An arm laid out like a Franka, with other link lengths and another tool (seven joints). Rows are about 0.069 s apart.
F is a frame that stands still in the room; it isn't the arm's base.
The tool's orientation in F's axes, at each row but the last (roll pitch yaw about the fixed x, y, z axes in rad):
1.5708, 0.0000, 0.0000
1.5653, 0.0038, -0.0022
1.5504, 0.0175, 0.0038
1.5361, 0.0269, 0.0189
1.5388, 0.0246, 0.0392
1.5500, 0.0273, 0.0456
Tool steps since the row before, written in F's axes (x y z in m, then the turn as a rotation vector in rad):
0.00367, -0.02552, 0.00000, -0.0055, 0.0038, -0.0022
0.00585, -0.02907, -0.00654, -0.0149, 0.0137, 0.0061
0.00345, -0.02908, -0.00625, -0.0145, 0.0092, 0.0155
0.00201, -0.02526, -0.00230, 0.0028, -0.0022, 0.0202
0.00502, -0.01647, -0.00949, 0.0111, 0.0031, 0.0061
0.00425, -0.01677, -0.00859, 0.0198, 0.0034, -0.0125
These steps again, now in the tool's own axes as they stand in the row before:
0.00367, 0.00000, 0.02552, -0.0055, -0.0022, -0.0038
0.00594, -0.00668, 0.02902, -0.0150, 0.0061, -0.0136
0.00345, -0.00678, 0.02896, -0.0147, 0.0154, -0.0089
0.00159, -0.00313, 0.02520, 0.0022, 0.0202, 0.0030
0.00460, -0.00991, 0.01635, 0.0111, 0.0065, -0.0025
0.00371, -0.00884, 0.01677, 0.0203, -0.0119, -0.0027

